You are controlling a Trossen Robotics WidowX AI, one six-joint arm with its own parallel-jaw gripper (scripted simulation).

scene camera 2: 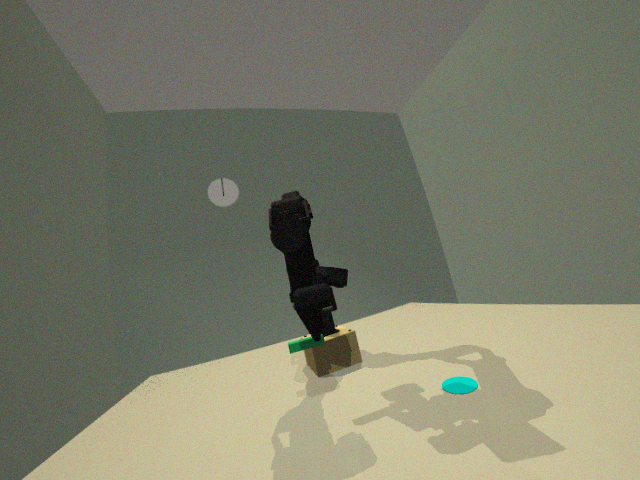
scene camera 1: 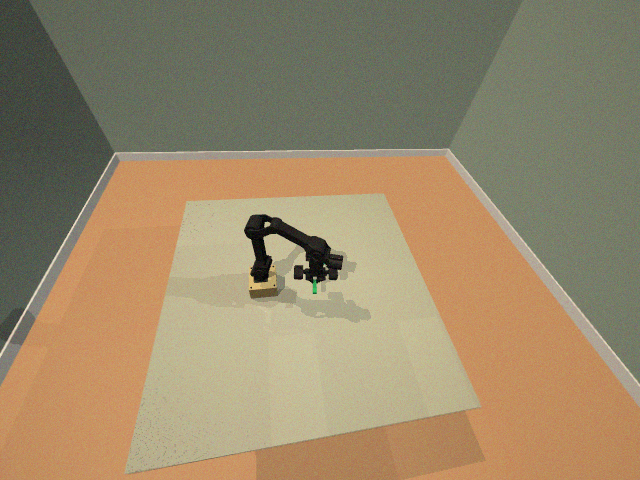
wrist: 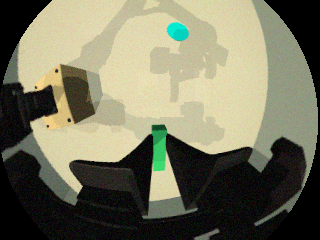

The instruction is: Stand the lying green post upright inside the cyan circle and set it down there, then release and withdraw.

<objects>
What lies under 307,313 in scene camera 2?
My gripper.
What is my gripper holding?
A green post.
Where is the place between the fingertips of my gripper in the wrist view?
158,137
</objects>
